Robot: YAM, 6 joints.
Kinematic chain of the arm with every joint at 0, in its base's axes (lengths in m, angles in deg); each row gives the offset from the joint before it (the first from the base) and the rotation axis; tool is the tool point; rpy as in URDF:
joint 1: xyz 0 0 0.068 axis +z
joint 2: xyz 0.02 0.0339 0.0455 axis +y
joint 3: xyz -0.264 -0.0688 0 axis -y
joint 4: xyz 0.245 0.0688 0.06 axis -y
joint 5: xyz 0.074 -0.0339 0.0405 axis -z
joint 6: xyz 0.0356 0 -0.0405 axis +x
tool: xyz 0 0 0 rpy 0 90 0
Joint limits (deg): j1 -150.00..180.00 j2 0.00..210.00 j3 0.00..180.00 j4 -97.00..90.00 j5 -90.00..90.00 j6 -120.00..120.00
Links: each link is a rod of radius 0.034 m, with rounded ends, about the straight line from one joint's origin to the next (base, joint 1, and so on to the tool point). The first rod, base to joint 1, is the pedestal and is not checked.
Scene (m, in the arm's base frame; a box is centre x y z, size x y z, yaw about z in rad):
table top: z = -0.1
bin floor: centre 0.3 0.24 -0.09 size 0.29 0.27 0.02 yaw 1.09
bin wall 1: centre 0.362 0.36 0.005 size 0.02 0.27 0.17 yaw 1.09
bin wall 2: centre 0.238 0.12 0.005 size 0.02 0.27 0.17 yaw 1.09
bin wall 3: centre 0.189 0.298 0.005 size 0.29 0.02 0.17 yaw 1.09
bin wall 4: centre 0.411 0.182 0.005 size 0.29 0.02 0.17 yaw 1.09
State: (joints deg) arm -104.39 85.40 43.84 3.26 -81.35 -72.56
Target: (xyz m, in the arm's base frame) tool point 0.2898 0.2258 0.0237
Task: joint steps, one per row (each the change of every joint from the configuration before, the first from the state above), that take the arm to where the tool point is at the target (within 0.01 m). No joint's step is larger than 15 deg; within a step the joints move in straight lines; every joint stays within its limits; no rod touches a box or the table.
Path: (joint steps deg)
1: 13.68 2.05 1.52 0.44 0.11 0.00
2: 13.69 2.05 1.52 0.44 0.11 0.00
3: 13.68 2.05 1.53 0.43 0.11 0.00
4: 13.68 2.05 1.52 0.44 0.11 0.00
5: 13.69 2.05 1.52 0.44 0.10 0.00
6: 13.68 2.05 1.52 0.44 0.11 0.00
7: 13.68 2.05 1.52 0.44 0.11 0.00
8: 13.69 2.05 1.53 0.43 0.11 0.00
9: 13.68 2.05 1.52 0.44 0.11 0.00
10: 13.68 2.05 1.52 0.44 0.11 0.00
11: 0.04 12.83 0.37 0.43 1.80 0.00
12: 0.03 12.83 0.36 0.42 1.80 0.00

